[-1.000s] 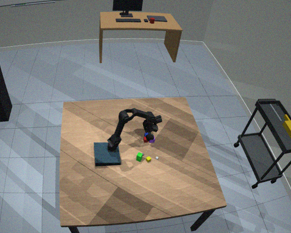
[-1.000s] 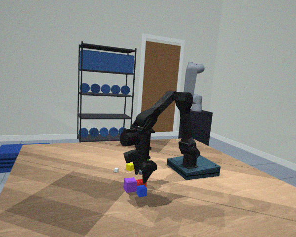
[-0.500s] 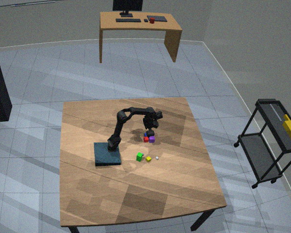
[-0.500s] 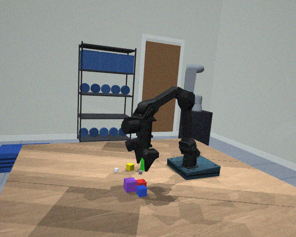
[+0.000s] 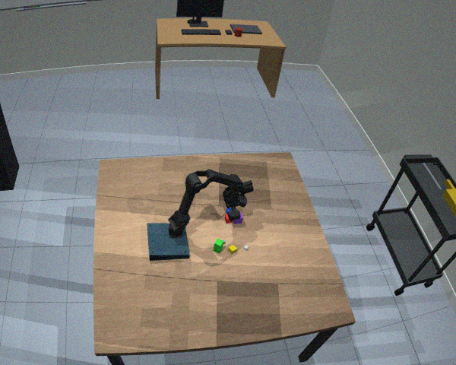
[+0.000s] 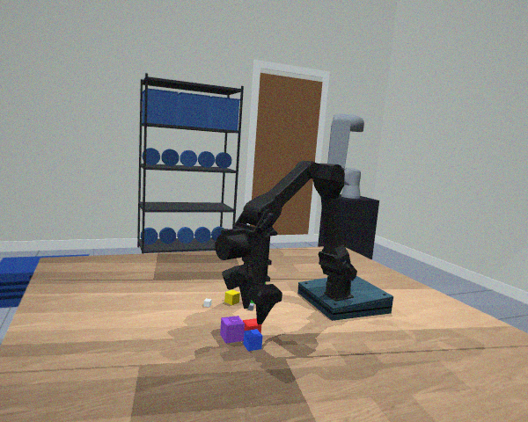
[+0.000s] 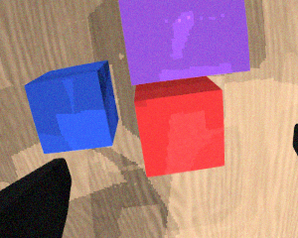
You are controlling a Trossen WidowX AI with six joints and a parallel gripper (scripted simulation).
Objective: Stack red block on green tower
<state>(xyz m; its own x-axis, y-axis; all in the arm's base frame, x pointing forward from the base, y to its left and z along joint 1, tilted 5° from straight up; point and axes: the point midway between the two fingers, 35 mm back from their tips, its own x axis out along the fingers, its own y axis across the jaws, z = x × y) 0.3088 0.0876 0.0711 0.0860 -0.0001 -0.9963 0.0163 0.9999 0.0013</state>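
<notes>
The red block lies 4 cm below my gripper tip. From my gripper tip the other things lie so: small grey block: 15 cm to the right, 6 cm behind, 5 cm below; then blue block: 5 cm to the left, 4 cm below, 2 cm ahead; then purple block: 5 cm ahead, 3 cm below, 1 cm to the right.
</notes>
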